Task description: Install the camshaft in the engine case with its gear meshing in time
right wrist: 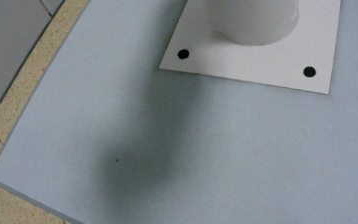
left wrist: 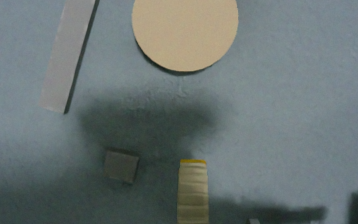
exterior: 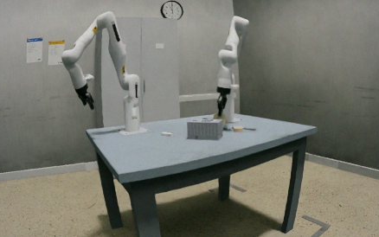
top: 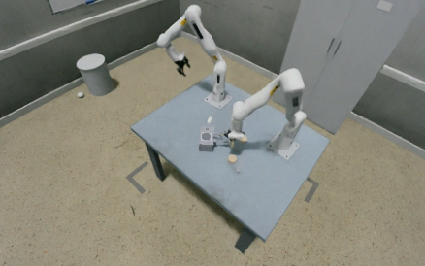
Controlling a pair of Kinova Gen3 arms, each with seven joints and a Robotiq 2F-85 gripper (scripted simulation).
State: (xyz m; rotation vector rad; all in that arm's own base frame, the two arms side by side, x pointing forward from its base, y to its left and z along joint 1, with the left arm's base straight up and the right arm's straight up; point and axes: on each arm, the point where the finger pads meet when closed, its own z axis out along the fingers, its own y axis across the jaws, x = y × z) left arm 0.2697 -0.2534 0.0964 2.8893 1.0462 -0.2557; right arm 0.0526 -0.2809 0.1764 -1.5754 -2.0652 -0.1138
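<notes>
The tan camshaft gear lies 20 mm ahead of my left hand, 30 mm to the right of it and 30 mm below it. From my left hand the other things lie so: tan disc 70 mm ahead, 70 mm to the left, 90 mm below; then small grey block 20 mm behind, 40 mm to the left, 90 mm below; then crank gear 100 mm to the right, 30 mm below.
</notes>
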